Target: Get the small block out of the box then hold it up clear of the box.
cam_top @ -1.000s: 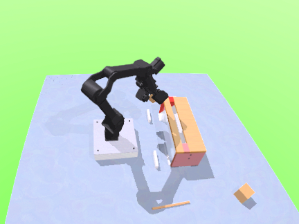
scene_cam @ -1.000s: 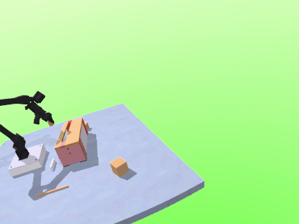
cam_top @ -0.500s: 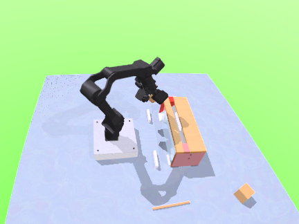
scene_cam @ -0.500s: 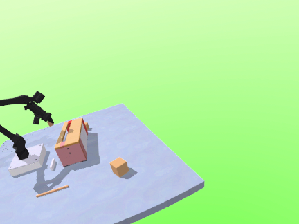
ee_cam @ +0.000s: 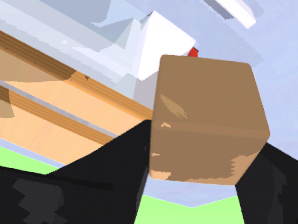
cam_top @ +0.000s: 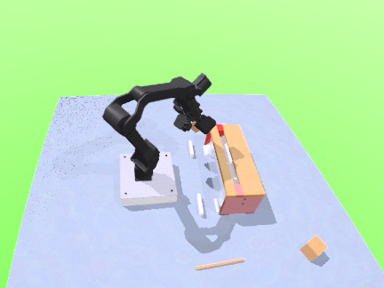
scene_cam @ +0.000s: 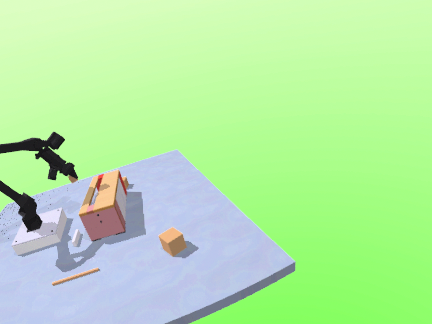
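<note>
Now: gripper tip 10 mm past the orange block and 10 mm to the left of it. The rest, counted from my gripper tip: thin orange stick 10 mm behind, 500 mm to the right, 170 mm below; then box 80 mm ahead, 130 mm to the right, 110 mm below.
</note>
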